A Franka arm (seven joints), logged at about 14 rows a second.
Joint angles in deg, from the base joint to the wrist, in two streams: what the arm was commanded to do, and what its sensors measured. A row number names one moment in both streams.
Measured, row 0: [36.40 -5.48 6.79 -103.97 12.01 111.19 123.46]
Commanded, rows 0 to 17: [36.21 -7.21 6.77 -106.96 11.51 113.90 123.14]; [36.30 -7.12 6.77 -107.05 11.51 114.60 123.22]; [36.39 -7.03 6.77 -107.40 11.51 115.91 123.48]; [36.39 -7.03 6.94 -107.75 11.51 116.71 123.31]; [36.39 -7.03 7.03 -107.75 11.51 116.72 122.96]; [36.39 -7.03 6.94 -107.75 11.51 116.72 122.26]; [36.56 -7.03 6.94 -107.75 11.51 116.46 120.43]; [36.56 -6.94 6.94 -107.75 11.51 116.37 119.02]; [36.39 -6.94 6.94 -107.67 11.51 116.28 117.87]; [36.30 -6.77 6.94 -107.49 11.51 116.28 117.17]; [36.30 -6.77 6.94 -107.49 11.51 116.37 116.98]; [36.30 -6.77 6.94 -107.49 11.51 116.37 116.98]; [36.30 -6.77 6.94 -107.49 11.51 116.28 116.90]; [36.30 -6.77 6.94 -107.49 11.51 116.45 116.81]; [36.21 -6.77 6.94 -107.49 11.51 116.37 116.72]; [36.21 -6.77 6.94 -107.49 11.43 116.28 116.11]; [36.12 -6.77 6.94 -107.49 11.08 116.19 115.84]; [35.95 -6.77 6.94 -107.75 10.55 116.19 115.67]
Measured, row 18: [36.40 -5.54 6.80 -106.12 11.87 115.96 117.04]
